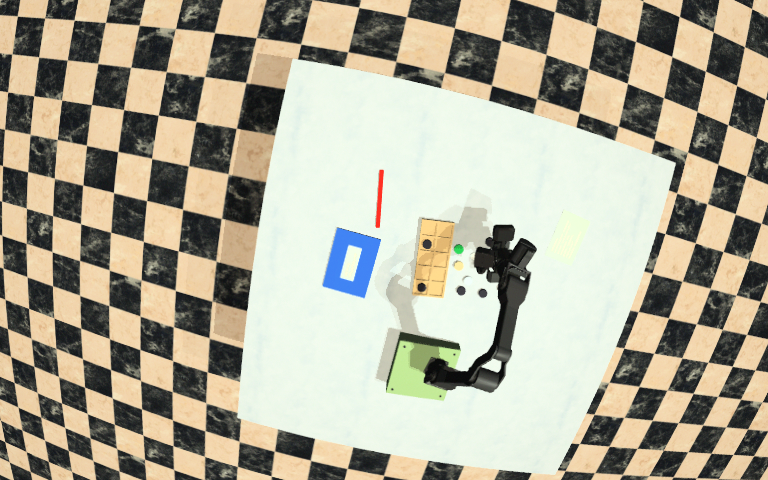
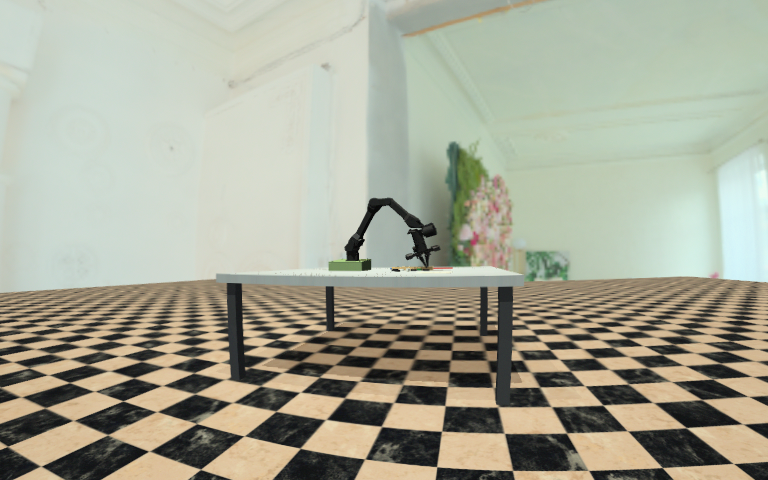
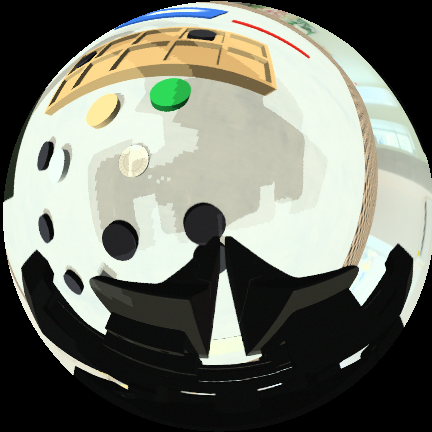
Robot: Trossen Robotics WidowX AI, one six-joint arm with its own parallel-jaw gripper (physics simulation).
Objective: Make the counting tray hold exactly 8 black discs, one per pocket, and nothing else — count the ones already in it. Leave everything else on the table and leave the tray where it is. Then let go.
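Note:
The wooden counting tray [image 1: 447,271] [image 3: 190,70] has two rows of pockets. Two pockets hold black discs, one disc [image 1: 427,243] [image 3: 201,34] towards the far end and another [image 1: 421,286] [image 3: 86,59] near the arm's base end. Loose black discs lie beside the tray: one disc [image 3: 204,223] just ahead of the fingertips, another [image 3: 120,240] left of it, a third [image 1: 461,290] [image 3: 45,156] by a white disc, and others further round. One more black disc [image 3: 201,251] is partly hidden behind the left finger. My gripper [image 2: 426,266] [image 3: 221,241] is shut and empty, low at the table.
Between the tray and gripper lie a green disc [image 1: 458,249] [image 3: 170,94], a tan disc [image 1: 458,265] [image 3: 103,111], a white disc [image 1: 467,280] [image 3: 59,165] and a cream patterned disc [image 3: 134,160]. A blue frame [image 1: 335,260], red stick [image 1: 380,198] and pale yellow sheet [image 1: 568,237] lie further out.

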